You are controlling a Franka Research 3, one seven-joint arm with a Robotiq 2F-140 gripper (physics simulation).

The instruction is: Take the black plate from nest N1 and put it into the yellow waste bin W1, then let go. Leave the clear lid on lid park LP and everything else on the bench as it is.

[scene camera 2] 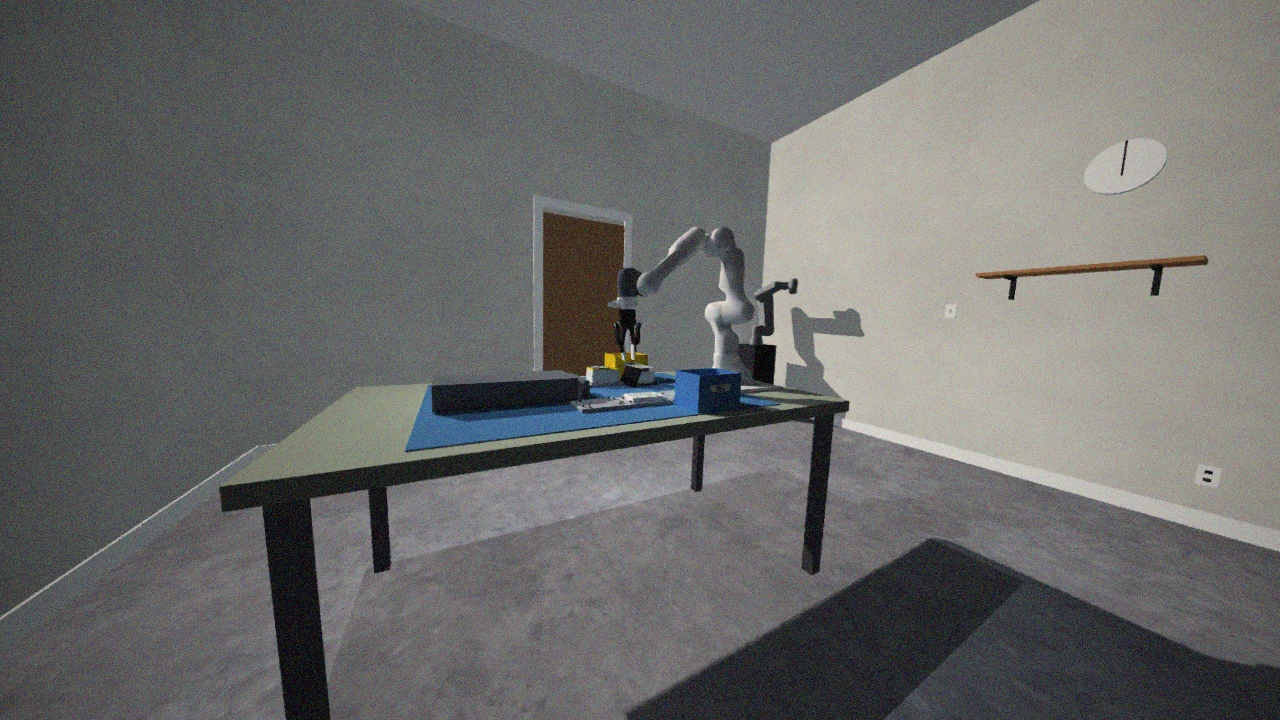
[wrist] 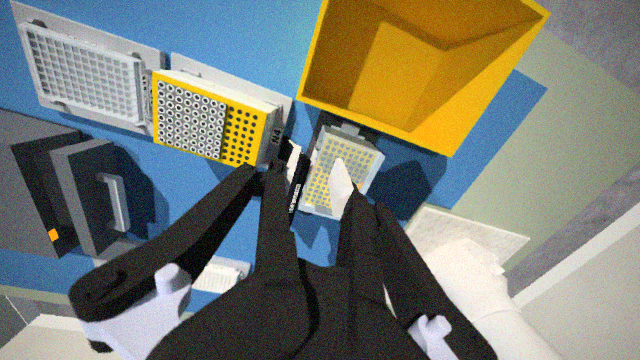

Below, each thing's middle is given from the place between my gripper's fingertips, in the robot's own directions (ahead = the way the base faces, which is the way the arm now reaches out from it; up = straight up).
I see the black plate [wrist: 303, 164] 7 cm to the left of my hand, 6 cm below it and 2 cm ahead of it. Also, from my hand: white plate [wrist: 218, 279]: 40 cm to the left, 10 cm ahead, 9 cm below.
